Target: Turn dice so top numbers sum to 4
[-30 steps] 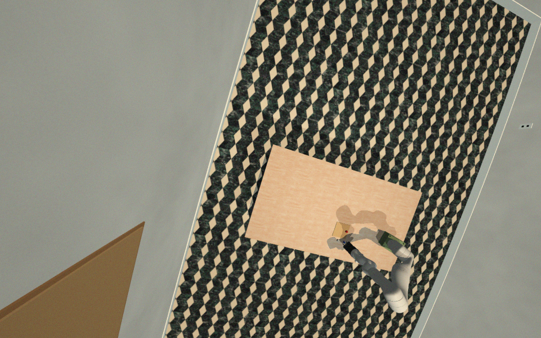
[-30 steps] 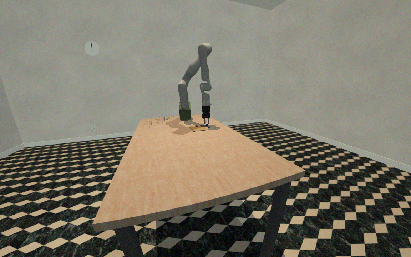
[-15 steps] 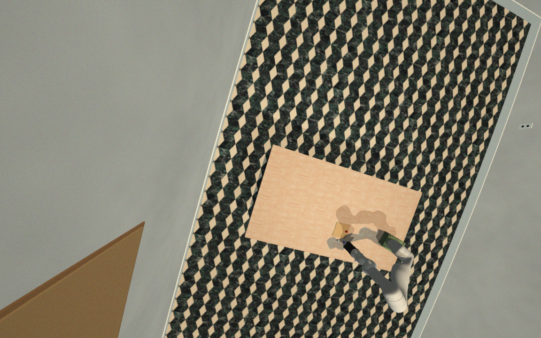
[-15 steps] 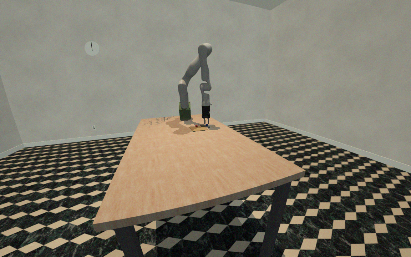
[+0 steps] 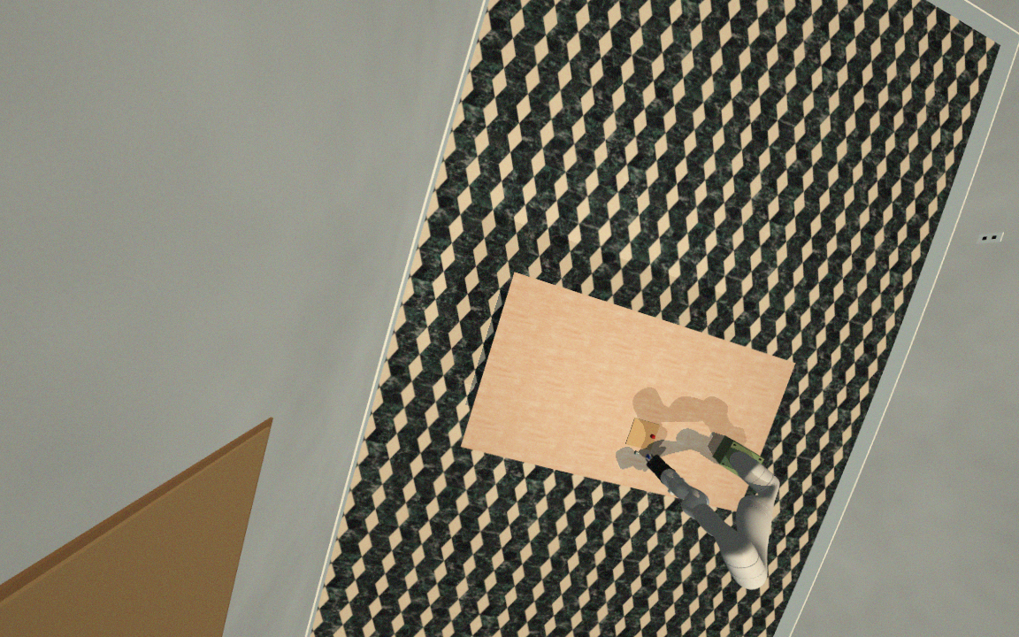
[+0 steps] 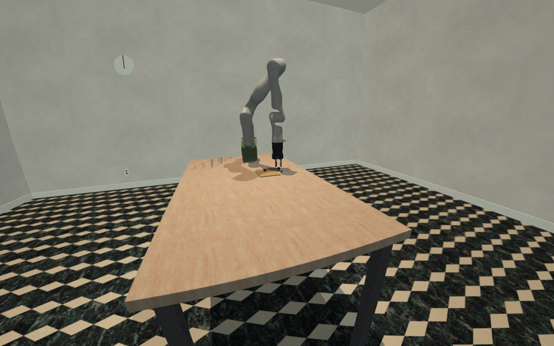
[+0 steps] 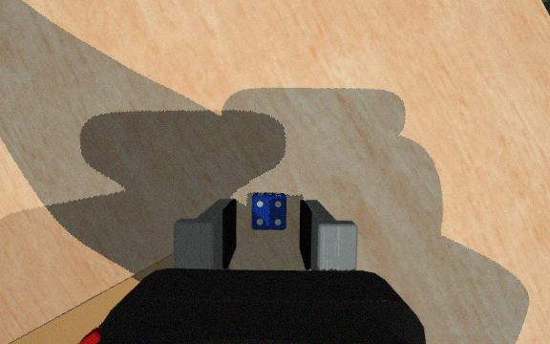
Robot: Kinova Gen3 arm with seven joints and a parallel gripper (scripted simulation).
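The blue die lies 3 cm below my hand. The rest, counted from my hand: tan mat 6 cm ahead, 10 cm to the right, 4 cm below; red die 1 cm ahead, 11 cm to the right, 3 cm below; white die 6 cm ahead, 3 cm below.
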